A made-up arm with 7 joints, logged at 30 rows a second.
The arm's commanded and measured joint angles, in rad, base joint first. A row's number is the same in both.
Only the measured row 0 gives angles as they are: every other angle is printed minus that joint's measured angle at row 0.
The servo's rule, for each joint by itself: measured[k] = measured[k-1] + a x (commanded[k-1-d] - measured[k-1]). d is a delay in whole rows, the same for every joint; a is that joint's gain. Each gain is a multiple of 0.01, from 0.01 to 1. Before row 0 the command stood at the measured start. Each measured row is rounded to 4 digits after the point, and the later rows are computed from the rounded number. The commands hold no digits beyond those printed.
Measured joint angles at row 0:
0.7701, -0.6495, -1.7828, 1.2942, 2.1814, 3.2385, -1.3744
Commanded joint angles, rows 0 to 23:
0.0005, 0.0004, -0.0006, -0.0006, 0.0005, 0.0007, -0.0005
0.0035, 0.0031, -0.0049, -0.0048, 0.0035, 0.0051, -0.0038
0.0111, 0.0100, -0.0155, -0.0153, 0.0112, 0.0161, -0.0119
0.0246, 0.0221, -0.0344, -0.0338, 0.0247, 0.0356, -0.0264
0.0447, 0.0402, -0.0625, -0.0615, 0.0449, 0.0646, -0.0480
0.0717, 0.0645, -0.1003, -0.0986, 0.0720, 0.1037, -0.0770
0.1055, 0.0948, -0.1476, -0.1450, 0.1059, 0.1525, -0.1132
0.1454, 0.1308, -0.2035, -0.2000, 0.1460, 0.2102, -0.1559
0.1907, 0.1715, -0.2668, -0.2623, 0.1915, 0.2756, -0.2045
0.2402, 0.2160, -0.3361, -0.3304, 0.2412, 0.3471, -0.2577
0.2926, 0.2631, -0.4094, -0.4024, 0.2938, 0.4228, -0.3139
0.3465, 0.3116, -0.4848, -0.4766, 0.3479, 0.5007, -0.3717
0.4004, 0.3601, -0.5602, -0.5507, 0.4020, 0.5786, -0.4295
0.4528, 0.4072, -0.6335, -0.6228, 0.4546, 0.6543, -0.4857
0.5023, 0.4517, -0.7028, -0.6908, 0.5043, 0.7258, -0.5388
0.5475, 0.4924, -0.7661, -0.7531, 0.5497, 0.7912, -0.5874
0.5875, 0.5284, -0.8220, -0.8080, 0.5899, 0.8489, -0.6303
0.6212, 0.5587, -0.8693, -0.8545, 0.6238, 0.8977, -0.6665
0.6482, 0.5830, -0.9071, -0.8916, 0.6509, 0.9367, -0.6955
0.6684, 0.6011, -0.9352, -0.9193, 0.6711, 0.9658, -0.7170
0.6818, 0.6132, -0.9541, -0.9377, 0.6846, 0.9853, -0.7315
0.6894, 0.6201, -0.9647, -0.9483, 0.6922, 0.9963, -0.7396
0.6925, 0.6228, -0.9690, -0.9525, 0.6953, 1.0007, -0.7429
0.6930, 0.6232, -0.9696, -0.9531, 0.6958, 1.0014, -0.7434
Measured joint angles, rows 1 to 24:
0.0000, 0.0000, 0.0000, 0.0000, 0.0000, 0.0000, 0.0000
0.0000, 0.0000, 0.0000, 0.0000, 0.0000, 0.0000, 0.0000
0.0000, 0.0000, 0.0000, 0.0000, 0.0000, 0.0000, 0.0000
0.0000, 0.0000, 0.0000, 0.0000, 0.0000, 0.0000, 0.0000
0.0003, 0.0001, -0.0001, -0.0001, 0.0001, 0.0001, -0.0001
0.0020, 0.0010, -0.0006, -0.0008, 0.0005, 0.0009, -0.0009
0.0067, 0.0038, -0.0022, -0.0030, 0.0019, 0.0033, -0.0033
0.0160, 0.0095, -0.0057, -0.0076, 0.0049, 0.0085, -0.0084
0.0309, 0.0190, -0.0119, -0.0157, 0.0101, 0.0175, -0.0171
0.0521, 0.0331, -0.0216, -0.0281, 0.0181, 0.0313, -0.0303
0.0799, 0.0522, -0.0355, -0.0456, 0.0295, 0.0507, -0.0485
0.1140, 0.0766, -0.0540, -0.0688, 0.0446, 0.0762, -0.0721
0.1539, 0.1060, -0.0774, -0.0978, 0.0637, 0.1081, -0.1012
0.1988, 0.1401, -0.1059, -0.1327, 0.0868, 0.1463, -0.1356
0.2476, 0.1782, -0.1393, -0.1732, 0.1137, 0.1905, -0.1748
0.2990, 0.2196, -0.1773, -0.2187, 0.1441, 0.2401, -0.2181
0.3517, 0.2632, -0.2194, -0.2685, 0.1776, 0.2943, -0.2646
0.4043, 0.3078, -0.2650, -0.3216, 0.2136, 0.3519, -0.3132
0.4553, 0.3524, -0.3132, -0.3770, 0.2514, 0.4117, -0.3628
0.5032, 0.3958, -0.3630, -0.4334, 0.2902, 0.4724, -0.4122
0.5470, 0.4369, -0.4135, -0.4896, 0.3292, 0.5326, -0.4602
0.5856, 0.4747, -0.4636, -0.5443, 0.3675, 0.5910, -0.5056
0.6182, 0.5083, -0.5124, -0.5964, 0.4043, 0.6463, -0.5474
0.6443, 0.5371, -0.5589, -0.6448, 0.4390, 0.6974, -0.5847
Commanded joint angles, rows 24 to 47:
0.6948, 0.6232, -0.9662, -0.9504, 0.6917, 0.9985, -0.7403
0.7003, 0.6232, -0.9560, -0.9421, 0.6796, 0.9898, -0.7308
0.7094, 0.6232, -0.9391, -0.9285, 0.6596, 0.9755, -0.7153
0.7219, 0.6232, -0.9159, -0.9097, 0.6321, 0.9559, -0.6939
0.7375, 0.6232, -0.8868, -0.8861, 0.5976, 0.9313, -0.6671
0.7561, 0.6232, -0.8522, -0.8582, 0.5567, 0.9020, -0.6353
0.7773, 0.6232, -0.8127, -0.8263, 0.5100, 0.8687, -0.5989
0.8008, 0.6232, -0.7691, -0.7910, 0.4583, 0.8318, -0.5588
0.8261, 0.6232, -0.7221, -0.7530, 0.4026, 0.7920, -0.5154
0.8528, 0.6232, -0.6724, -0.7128, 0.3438, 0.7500, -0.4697
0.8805, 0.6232, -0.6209, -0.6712, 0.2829, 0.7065, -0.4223
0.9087, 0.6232, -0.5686, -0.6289, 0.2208, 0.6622, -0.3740
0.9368, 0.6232, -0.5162, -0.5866, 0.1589, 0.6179, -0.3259
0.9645, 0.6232, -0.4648, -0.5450, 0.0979, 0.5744, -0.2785
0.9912, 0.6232, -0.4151, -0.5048, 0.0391, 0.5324, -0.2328
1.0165, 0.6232, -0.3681, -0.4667, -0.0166, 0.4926, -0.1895
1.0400, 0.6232, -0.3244, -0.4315, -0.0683, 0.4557, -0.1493
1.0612, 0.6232, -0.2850, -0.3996, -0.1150, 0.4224, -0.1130
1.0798, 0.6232, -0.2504, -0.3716, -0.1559, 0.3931, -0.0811
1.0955, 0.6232, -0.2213, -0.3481, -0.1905, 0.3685, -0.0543
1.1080, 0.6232, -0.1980, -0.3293, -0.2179, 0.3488, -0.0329
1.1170, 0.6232, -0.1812, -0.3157, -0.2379, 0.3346, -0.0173
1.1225, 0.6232, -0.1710, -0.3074, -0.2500, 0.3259, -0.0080
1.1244, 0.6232, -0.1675, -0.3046, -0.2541, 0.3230, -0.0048
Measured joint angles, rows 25 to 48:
0.6638, 0.5607, -0.6024, -0.6887, 0.4709, 0.7435, -0.6170
0.6771, 0.5791, -0.6423, -0.7276, 0.4997, 0.7839, -0.6440
0.6851, 0.5926, -0.6782, -0.7613, 0.5251, 0.8186, -0.6658
0.6892, 0.6021, -0.7103, -0.7901, 0.5473, 0.8478, -0.6829
0.6921, 0.6086, -0.7384, -0.8141, 0.5661, 0.8719, -0.6955
0.6964, 0.6131, -0.7623, -0.8333, 0.5809, 0.8908, -0.7033
0.7032, 0.6162, -0.7817, -0.8476, 0.5911, 0.9044, -0.7059
0.7129, 0.6184, -0.7965, -0.8569, 0.5964, 0.9126, -0.7033
0.7257, 0.6199, -0.8064, -0.8613, 0.5966, 0.9156, -0.6953
0.7415, 0.6209, -0.8114, -0.8608, 0.5914, 0.9134, -0.6821
0.7601, 0.6216, -0.8115, -0.8556, 0.5808, 0.9062, -0.6638
0.7813, 0.6221, -0.8068, -0.8459, 0.5649, 0.8943, -0.6407
0.8046, 0.6224, -0.7975, -0.8320, 0.5438, 0.8779, -0.6131
0.8297, 0.6226, -0.7837, -0.8141, 0.5178, 0.8574, -0.5816
0.8561, 0.6228, -0.7658, -0.7927, 0.4873, 0.8333, -0.5466
0.8835, 0.6229, -0.7441, -0.7681, 0.4527, 0.8059, -0.5086
0.9112, 0.6230, -0.7190, -0.7409, 0.4145, 0.7758, -0.4684
0.9389, 0.6231, -0.6910, -0.7115, 0.3733, 0.7436, -0.4266
0.9661, 0.6231, -0.6607, -0.6805, 0.3299, 0.7098, -0.3840
0.9923, 0.6231, -0.6285, -0.6484, 0.2849, 0.6750, -0.3412
1.0171, 0.6231, -0.5950, -0.6159, 0.2390, 0.6399, -0.2990
1.0400, 0.6231, -0.5609, -0.5835, 0.1930, 0.6051, -0.2581
1.0607, 0.6231, -0.5267, -0.5517, 0.1476, 0.5712, -0.2192
1.0788, 0.6231, -0.4931, -0.5212, 0.1036, 0.5388, -0.1829

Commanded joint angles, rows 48 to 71:
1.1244, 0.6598, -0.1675, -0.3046, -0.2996, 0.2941, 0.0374
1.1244, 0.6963, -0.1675, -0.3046, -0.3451, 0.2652, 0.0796
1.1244, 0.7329, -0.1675, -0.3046, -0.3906, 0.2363, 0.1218
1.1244, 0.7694, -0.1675, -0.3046, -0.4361, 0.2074, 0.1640
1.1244, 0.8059, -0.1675, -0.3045, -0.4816, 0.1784, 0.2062
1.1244, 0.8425, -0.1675, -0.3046, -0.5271, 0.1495, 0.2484
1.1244, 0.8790, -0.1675, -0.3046, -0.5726, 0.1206, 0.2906
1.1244, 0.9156, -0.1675, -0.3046, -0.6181, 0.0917, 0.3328
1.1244, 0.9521, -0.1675, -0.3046, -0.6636, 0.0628, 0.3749
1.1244, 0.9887, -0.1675, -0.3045, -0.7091, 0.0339, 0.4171
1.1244, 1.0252, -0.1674, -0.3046, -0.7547, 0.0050, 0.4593
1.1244, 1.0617, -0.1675, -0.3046, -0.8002, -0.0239, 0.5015
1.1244, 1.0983, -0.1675, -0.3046, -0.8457, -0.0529, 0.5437
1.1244, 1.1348, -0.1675, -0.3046, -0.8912, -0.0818, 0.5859
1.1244, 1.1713, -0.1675, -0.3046, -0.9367, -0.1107, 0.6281
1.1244, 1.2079, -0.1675, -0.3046, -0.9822, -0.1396, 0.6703
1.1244, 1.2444, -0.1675, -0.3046, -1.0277, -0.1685, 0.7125
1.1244, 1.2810, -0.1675, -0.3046, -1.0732, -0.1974, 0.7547
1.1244, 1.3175, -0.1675, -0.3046, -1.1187, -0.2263, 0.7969
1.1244, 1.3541, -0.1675, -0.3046, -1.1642, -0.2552, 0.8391
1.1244, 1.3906, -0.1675, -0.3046, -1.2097, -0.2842, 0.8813
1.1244, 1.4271, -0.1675, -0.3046, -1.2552, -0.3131, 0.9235
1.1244, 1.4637, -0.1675, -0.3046, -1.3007, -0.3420, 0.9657
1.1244, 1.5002, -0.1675, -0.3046, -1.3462, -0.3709, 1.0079
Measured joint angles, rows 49 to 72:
1.0940, 0.6231, -0.4606, -0.4924, 0.0618, 0.5084, -0.1499
1.1060, 0.6231, -0.4299, -0.4659, 0.0228, 0.4806, -0.1207
1.1146, 0.6231, -0.4014, -0.4421, -0.0127, 0.4558, -0.0959
1.1197, 0.6231, -0.3757, -0.4215, -0.0441, 0.4346, -0.0759
1.1221, 0.6345, -0.3528, -0.4040, -0.0773, 0.4121, -0.0510
1.1233, 0.6537, -0.3324, -0.3891, -0.1121, 0.3886, -0.0223
1.1239, 0.6783, -0.3143, -0.3764, -0.1483, 0.3642, 0.0094
1.1242, 0.7065, -0.2982, -0.3656, -0.1857, 0.3391, 0.0434
1.1243, 0.7373, -0.2838, -0.3564, -0.2242, 0.3134, 0.0792
1.1244, 0.7699, -0.2710, -0.3486, -0.2636, 0.2872, 0.1164
1.1244, 0.8037, -0.2596, -0.3420, -0.3038, 0.2605, 0.1547
1.1244, 0.8384, -0.2495, -0.3364, -0.3447, 0.2335, 0.1939
1.1244, 0.8736, -0.2405, -0.3316, -0.3862, 0.2062, 0.2337
1.1244, 0.9093, -0.2325, -0.3275, -0.4282, 0.1786, 0.2740
1.1244, 0.9452, -0.2253, -0.3241, -0.4706, 0.1508, 0.3148
1.1244, 0.9813, -0.2189, -0.3212, -0.5134, 0.1228, 0.3559
1.1244, 1.0176, -0.2132, -0.3187, -0.5566, 0.0947, 0.3972
1.1244, 1.0539, -0.2082, -0.3166, -0.6001, 0.0665, 0.4387
1.1244, 1.0903, -0.2037, -0.3148, -0.6439, 0.0381, 0.4804
1.1244, 1.1268, -0.1997, -0.3133, -0.6879, 0.0097, 0.5222
1.1244, 1.1633, -0.1962, -0.3120, -0.7321, -0.0188, 0.5641
1.1244, 1.1998, -0.1930, -0.3109, -0.7764, -0.0474, 0.6060
1.1244, 1.2363, -0.1902, -0.3100, -0.8209, -0.0760, 0.6480
1.1244, 1.2728, -0.1877, -0.3092, -0.8655, -0.1047, 0.6900

